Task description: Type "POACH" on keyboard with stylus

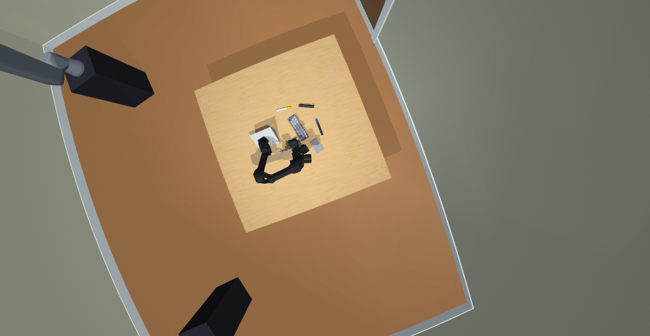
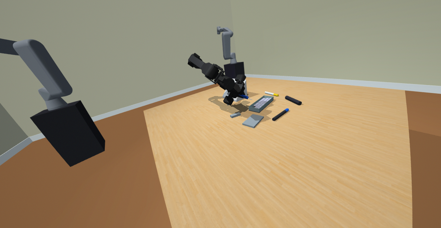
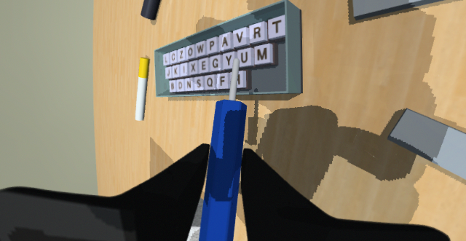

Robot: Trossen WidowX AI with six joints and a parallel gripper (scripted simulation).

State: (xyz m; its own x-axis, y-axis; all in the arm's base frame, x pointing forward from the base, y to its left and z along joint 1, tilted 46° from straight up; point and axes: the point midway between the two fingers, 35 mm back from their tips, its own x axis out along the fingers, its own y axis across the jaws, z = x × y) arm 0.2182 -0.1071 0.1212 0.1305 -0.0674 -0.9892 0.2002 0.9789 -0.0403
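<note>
Right now my gripper tip is 5 cm short of the grey stylus tip, 1 cm to the right of it and 1 cm above it. The rest, counted from my gripper tip: small grey block 10 cm to the right, 8 cm below; flat grey plate 12 cm ahead, 10 cm to the right, 8 cm below; blue stylus 1 cm ahead.
</note>
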